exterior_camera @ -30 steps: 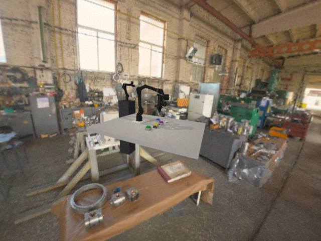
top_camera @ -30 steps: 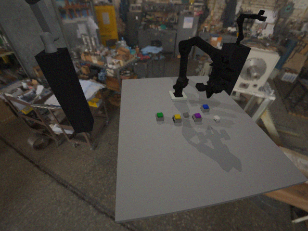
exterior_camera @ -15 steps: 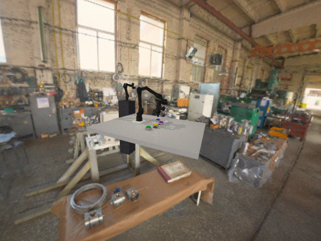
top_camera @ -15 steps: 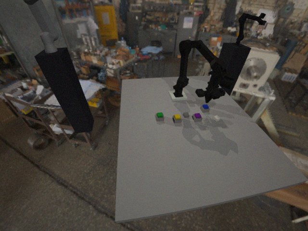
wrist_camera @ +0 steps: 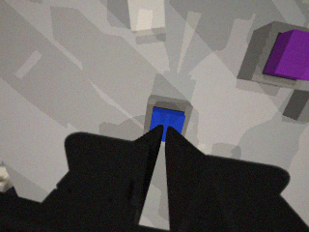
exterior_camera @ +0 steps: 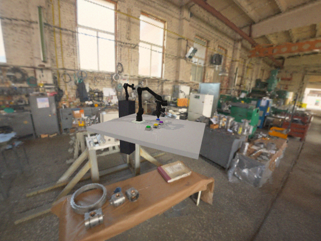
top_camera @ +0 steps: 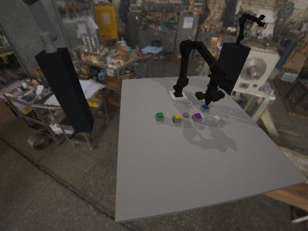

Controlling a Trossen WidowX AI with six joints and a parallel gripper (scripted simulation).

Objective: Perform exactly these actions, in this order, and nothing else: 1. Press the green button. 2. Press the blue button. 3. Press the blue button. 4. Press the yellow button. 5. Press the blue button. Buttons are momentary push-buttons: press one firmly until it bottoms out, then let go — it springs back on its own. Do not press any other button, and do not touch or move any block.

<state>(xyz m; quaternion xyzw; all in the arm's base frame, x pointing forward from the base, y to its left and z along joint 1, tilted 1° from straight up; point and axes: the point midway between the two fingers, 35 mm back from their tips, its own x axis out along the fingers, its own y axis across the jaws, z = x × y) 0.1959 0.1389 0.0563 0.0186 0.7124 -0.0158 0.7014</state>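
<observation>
Right now my gripper tip is 10 mm above the blue button. The rest, counted from my gripper tip: purple button (100 mm to the right, 80 mm ahead, 10 mm below); grey block (160 mm to the right, 40 mm below, 30 mm ahead); white block (100 mm ahead, 40 mm below, 30 mm to the left).
</observation>
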